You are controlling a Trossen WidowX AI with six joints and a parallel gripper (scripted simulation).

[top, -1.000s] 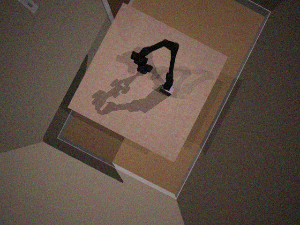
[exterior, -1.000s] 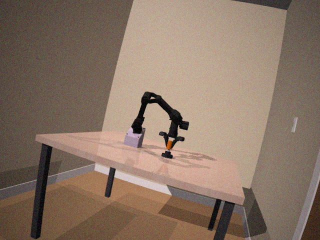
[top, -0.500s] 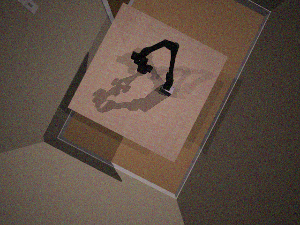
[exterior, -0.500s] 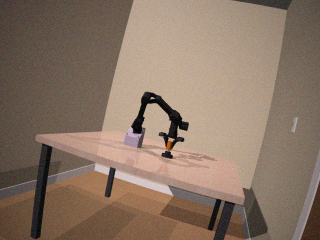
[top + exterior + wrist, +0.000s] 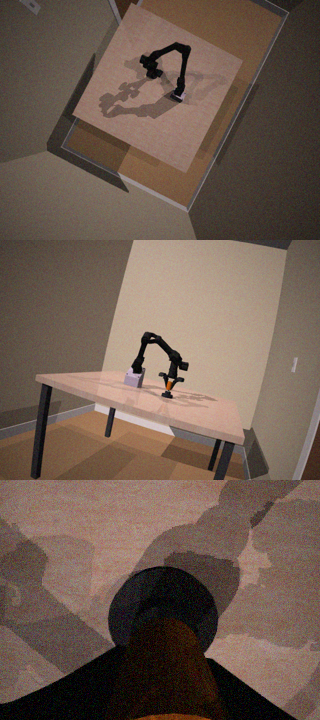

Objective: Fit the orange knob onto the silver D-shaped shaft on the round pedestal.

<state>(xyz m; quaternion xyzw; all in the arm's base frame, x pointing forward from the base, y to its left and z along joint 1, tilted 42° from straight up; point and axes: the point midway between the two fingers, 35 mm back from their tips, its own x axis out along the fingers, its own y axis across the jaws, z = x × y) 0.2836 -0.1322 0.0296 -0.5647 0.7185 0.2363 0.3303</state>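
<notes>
Right now the dark round pedestal is 4 cm below my gripper tip. The rest, counted from my gripper tip: orange knob (3 cm above).
</notes>
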